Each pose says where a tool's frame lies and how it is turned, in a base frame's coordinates. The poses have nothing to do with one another.
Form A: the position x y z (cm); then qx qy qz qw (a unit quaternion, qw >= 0).
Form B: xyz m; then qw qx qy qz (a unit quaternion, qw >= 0). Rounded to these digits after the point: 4 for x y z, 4 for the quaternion.
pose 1, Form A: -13.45, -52.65, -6.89, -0.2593, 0.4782, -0.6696, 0.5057
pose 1, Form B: -0.1345, -0.5265, -0.0689, 0.5057, -0.2593, 0.4782, -0.6696
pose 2, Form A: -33.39, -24.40, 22.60, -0.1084, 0.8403, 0.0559, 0.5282
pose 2, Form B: -0.3339, -0.2440, 0.2260, 0.5282, -0.1084, 0.8403, 0.0559
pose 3, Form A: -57.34, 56.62, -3.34, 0.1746, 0.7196, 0.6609, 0.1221
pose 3, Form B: -0.5734, 0.5662, -0.0334, 0.1221, 0.1746, 0.7196, 0.6609
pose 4, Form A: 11.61, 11.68, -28.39, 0.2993, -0.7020, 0.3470, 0.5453
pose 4, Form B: 0.1161, 0.1168, -0.2839, 0.5453, 0.2993, -0.7020, 0.3470
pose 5, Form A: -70.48, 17.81, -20.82, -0.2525, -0.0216, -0.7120, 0.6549
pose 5, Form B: -0.7048, 0.1781, -0.2082, 0.6549, -0.2525, -0.0216, -0.7120
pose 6, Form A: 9.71, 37.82, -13.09, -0.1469, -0.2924, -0.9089, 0.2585
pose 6, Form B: 0.0971, 0.3782, -0.1309, 0.2585, -0.1469, -0.2924, -0.9089
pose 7, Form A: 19.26, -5.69, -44.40, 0.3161, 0.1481, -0.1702, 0.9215
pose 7, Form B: 0.1926, -0.0569, -0.4440, 0.9215, 0.3161, 0.1481, -0.1702
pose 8, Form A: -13.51, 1.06, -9.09, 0.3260, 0.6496, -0.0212, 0.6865
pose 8, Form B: -0.1351, 0.0106, -0.0909, 0.6865, 0.3260, 0.6496, -0.0212
